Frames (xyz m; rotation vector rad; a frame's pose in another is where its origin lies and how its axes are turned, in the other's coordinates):
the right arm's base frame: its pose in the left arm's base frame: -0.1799 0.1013 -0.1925 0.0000 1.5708 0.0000
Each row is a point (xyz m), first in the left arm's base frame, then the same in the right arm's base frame.
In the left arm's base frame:
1: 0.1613 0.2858 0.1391
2: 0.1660 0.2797 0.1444
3: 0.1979 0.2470 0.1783
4: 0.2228 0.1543 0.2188
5: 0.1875 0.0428 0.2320
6: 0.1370 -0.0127 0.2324
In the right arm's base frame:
1: -0.3316 0.1845 0.3412
2: -0.3369 0.1784 0.3459
3: -0.3708 0.1457 0.3778
4: -0.4113 0.0530 0.4027
5: -0.4245 -0.0585 0.3674
6: -0.4249 -0.1140 0.3169

